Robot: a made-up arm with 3 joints. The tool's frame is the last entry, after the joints.
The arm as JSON. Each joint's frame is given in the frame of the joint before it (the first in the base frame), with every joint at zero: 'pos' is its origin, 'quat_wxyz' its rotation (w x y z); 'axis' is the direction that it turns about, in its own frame. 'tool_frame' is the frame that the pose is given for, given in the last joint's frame.
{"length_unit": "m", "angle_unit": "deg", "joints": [
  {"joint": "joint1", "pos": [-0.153, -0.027, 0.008], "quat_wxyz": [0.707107, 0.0, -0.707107, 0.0], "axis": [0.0, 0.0, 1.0]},
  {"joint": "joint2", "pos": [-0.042, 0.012, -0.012], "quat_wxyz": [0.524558, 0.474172, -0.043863, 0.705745], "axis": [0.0, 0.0, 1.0]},
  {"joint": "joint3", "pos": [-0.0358, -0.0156, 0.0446], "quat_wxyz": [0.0, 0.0, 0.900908, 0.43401], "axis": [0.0, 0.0, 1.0]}
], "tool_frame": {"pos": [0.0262, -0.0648, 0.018], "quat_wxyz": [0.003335, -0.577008, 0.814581, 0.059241]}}
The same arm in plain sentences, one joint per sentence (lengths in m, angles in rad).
The arm has three revolute joints in a row. What follows holds with every joint at zero, and every direction is one of the base frame's. The first joint lies 0.153 m along -x and 0.027 m along -y and 0.008 m along +z from the base frame's origin and turns about -x. The second joint lies 0.012 m along +x and 0.012 m along +y and 0.042 m along -z from the first joint and turns about the direction (-0.546474, -0.559374, 0.623271). The third joint lies 0.008 m along +x and 0.043 m along -y and 0.04 m along +z from the second joint and turns about -z. The tool frame, which is the frame that the pose is given for, lies 0.064 m along +x and 0.028 m along +y and 0.018 m along -z from the third joint; its axes are the base frame's turned by roll -0.0931, pitch -0.0739 and yaw 1.1387 rad (as in URDF: about the fixed x, then y, then z).
